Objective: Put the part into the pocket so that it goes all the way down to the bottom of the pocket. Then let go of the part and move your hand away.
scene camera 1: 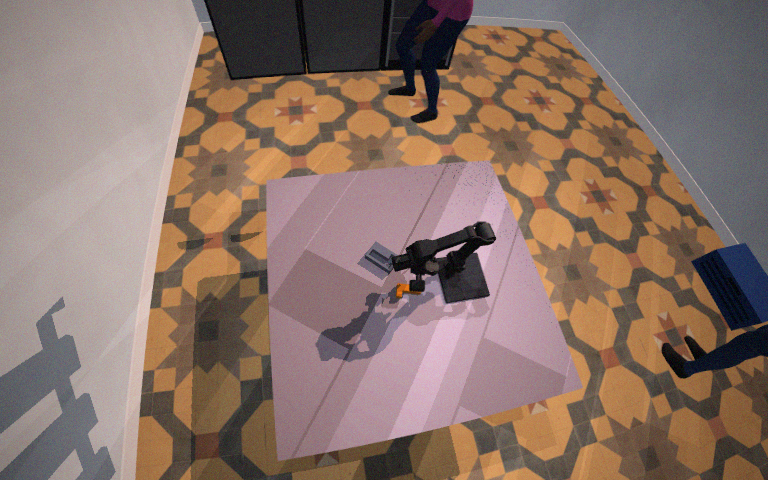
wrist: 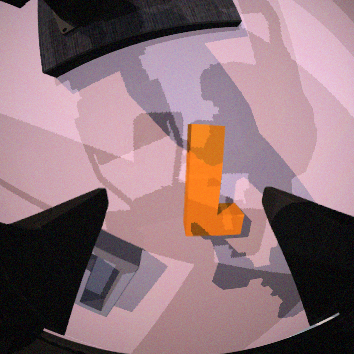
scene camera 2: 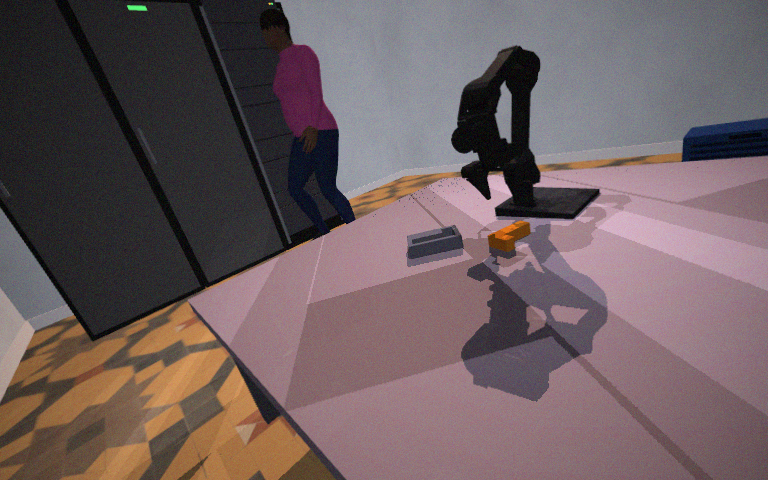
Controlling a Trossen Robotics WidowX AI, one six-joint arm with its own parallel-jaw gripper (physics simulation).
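Places are measured from the arm's base along level axes (x right, y ahead, z up), in centimetres.
Where they show: gripper, between the fingertips: (scene camera 1: 416, 277) (wrist: 186, 195) (scene camera 2: 502, 200); arm's base, origin of its link: (scene camera 1: 452, 267) (wrist: 81, 2) (scene camera 2: 523, 201).
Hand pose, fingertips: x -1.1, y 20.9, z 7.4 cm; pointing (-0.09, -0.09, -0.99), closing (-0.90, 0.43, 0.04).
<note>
Each offset is from my fingertips to the centre of the thing. Level surfaces: height alone.
The orange L-shaped part @[dz -8.2, dx -2.8, dy +3.3 cm] (scene camera 1: 402, 290) (scene camera 2: 504, 238) (wrist: 202, 180) lies flat on the table; in the wrist view its long leg points up toward the arm's base and its short foot points right. The grey block @[dz -7.9, dx +17.0, dy +8.3 cm] (scene camera 1: 376, 247) (scene camera 2: 436, 247) (wrist: 120, 247) with the pocket stands apart from it, at the lower left of the wrist view, partly behind the left finger. The visible stretch of the pocket holds no part. My gripper (scene camera 1: 417, 289) (scene camera 2: 506, 198) (wrist: 186, 195) is open and empty above the part, which shows between the fingertips, a little right of the middle.
The arm's black base plate (scene camera 1: 464, 283) (scene camera 2: 546, 204) (wrist: 150, 22) lies near the part. The pink table @[dz -9.7 cm] (scene camera 1: 317, 396) (scene camera 2: 396, 435) carries strong shadows. A person in a pink top (scene camera 1: 433, 39) (scene camera 2: 303, 90) stands beyond the table. A blue box (scene camera 1: 747, 271) (scene camera 2: 730, 138) stands off to the right.
</note>
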